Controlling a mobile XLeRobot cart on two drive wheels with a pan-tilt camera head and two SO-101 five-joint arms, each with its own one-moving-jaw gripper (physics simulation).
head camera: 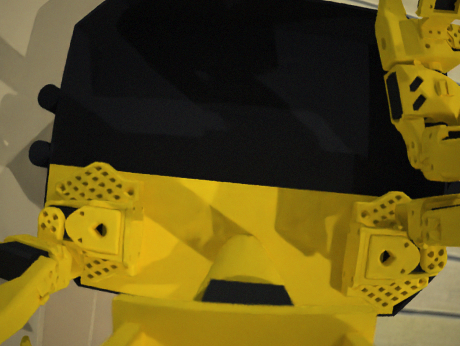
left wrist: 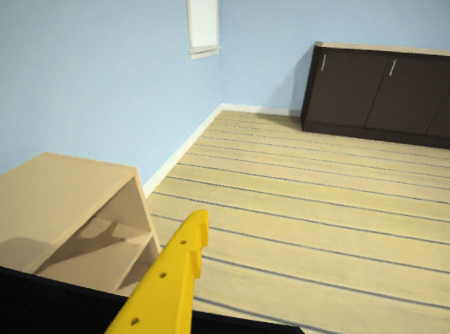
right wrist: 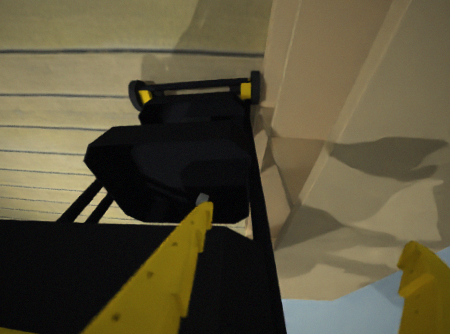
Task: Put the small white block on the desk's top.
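Where they show: left hand, tool point: (left wrist: pixel 208 223); right hand, tool point: (right wrist: pixel 212 211); left arm's base, link origin: (head camera: pixel 404 251); right arm's base, link origin: (head camera: pixel 81 219).
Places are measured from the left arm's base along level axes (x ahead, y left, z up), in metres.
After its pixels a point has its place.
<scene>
A small pale grey block (right wrist: pixel 202 198) @(x -0.197, y -0.203, z -0.351 m), likely the white block, shows just beyond the tip of one right jaw in the right wrist view. It appears to lie in the black tray (right wrist: pixel 165 157) of the cart, partly hidden by that jaw. My right gripper (right wrist: pixel 310 225) is open and empty, with its jaws wide apart. The light wood desk (left wrist: pixel 65 195) @(x -0.481, y -0.469, z -0.165 m) (right wrist: pixel 360 210) @(x -0.002, y -0.523, z -0.165 m) shows at the left of the left wrist view, with an open shelf, and at the right of the right wrist view. One notched jaw of my left gripper (left wrist: pixel 200 225) @(x -0.234, y -0.052, z 0.102 m) shows; it is fully open and empty.
The black cart top (head camera: pixel 210 150) fills much of the head view, with the yellow base plate (head camera: pixel 175 200) @(x -0.030, y -0.219, z 0.000 m) in front. The left arm (head camera: pixel 420 95) @(x -0.119, y -0.039, z 0.108 m) is at the right and the right arm (head camera: pixel 30 290) @(x 0.037, y -0.282, z 0.153 m) at the lower left. A dark cabinet (left wrist: pixel 350 90) @(x -2.345, y 0.886, z -0.266 m) stands at the far wall.
</scene>
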